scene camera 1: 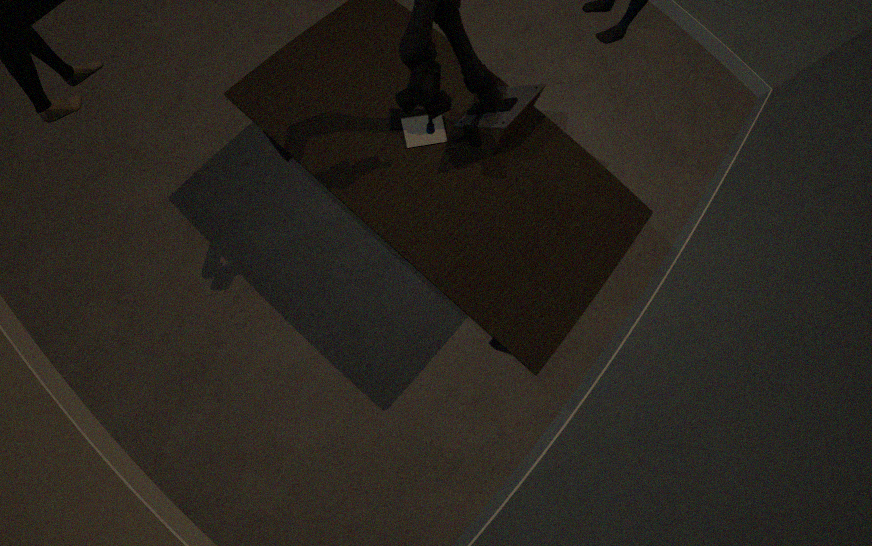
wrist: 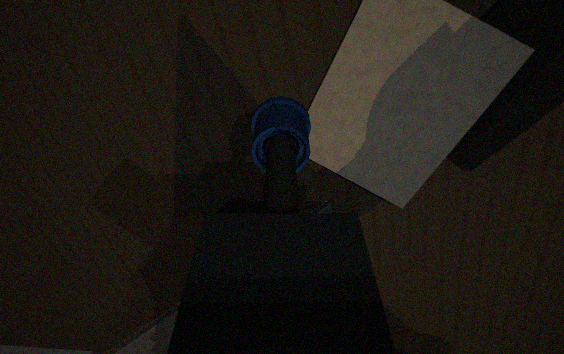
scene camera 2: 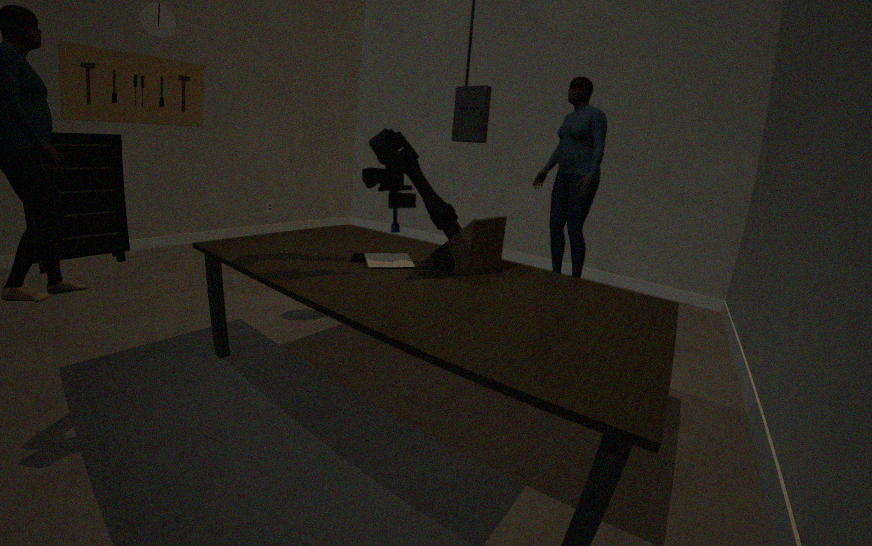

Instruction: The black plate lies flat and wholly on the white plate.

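The white plate lies flat on the table, partly in shadow. The black plate shows as a dark shape along one side of the white plate, at its left in both scene views and at the upper right in the wrist view. Part of it is cut off by the wrist view's edge; whether the plates touch or overlap is unclear. My blue suction cup is open, carries nothing and hangs above the table. In the wrist view it appears beside the white plate's left edge.
A wedge-shaped block with a grey sloping face stands at the arm's base, right of the white plate in the scene views. Arm shadows fall across the brown table. Two people stand beyond the table.
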